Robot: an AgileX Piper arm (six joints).
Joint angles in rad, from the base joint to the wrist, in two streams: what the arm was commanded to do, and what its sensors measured. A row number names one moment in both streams.
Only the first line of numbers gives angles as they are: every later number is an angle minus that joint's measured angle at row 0.
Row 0, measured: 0.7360, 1.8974, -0.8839, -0.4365, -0.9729, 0.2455
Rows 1 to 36, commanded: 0.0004, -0.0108, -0.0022, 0.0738, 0.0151, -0.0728; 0.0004, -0.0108, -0.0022, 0.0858, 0.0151, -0.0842; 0.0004, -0.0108, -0.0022, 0.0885, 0.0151, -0.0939; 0.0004, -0.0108, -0.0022, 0.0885, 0.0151, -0.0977; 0.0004, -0.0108, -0.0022, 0.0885, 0.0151, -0.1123; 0.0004, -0.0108, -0.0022, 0.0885, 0.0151, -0.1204; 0.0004, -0.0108, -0.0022, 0.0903, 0.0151, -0.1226; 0.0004, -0.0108, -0.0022, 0.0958, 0.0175, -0.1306; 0.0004, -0.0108, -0.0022, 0.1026, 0.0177, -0.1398; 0.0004, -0.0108, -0.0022, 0.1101, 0.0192, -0.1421; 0.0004, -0.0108, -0.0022, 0.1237, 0.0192, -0.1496; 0.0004, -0.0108, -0.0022, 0.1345, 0.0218, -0.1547; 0.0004, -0.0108, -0.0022, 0.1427, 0.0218, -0.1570; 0.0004, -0.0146, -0.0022, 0.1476, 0.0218, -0.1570; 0.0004, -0.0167, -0.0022, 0.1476, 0.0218, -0.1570; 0.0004, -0.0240, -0.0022, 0.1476, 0.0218, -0.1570; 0.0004, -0.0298, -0.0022, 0.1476, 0.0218, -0.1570; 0.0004, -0.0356, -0.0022, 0.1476, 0.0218, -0.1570; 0.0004, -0.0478, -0.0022, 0.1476, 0.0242, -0.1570; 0.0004, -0.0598, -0.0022, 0.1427, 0.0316, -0.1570; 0.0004, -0.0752, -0.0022, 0.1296, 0.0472, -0.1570; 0.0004, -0.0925, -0.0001, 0.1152, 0.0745, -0.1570; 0.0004, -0.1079, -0.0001, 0.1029, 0.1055, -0.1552; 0.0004, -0.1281, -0.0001, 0.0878, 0.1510, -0.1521; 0.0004, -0.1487, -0.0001, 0.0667, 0.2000, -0.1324; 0.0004, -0.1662, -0.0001, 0.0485, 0.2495, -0.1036; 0.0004, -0.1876, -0.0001, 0.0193, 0.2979, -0.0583; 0.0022, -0.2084, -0.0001, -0.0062, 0.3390, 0.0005; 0.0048, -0.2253, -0.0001, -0.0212, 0.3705, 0.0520; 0.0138, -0.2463, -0.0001, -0.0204, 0.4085, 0.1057; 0.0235, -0.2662, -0.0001, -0.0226, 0.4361, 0.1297; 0.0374, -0.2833, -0.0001, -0.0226, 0.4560, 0.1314; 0.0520, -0.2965, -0.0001, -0.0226, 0.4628, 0.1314; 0.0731, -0.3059, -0.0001, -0.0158, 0.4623, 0.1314; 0.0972, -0.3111, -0.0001, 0.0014, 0.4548, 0.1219; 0.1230, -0.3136, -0.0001, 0.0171, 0.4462, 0.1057
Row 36, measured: 0.0486, -0.2797, 0.0000, -0.0082, 0.4455, 0.1078
